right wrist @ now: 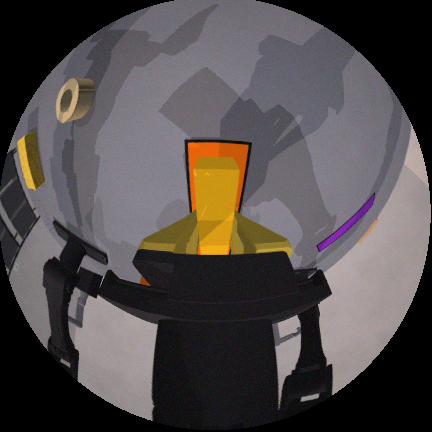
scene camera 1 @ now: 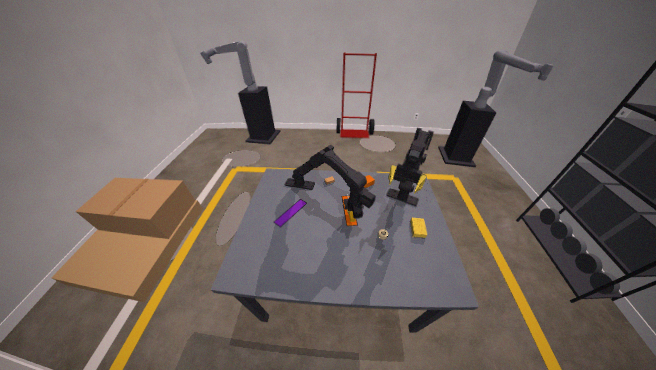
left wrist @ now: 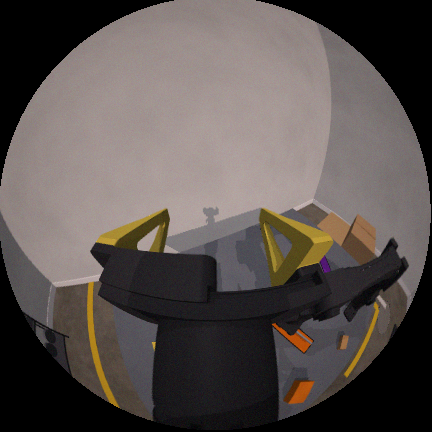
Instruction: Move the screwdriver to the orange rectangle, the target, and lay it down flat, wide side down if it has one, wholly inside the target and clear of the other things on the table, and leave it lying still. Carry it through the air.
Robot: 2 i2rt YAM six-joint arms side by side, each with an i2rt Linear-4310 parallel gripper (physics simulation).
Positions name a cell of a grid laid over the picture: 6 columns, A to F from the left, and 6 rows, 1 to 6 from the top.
Scene:
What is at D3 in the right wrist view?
An orange rectangle.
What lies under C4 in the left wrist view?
My left gripper.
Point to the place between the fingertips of my right gripper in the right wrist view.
C3

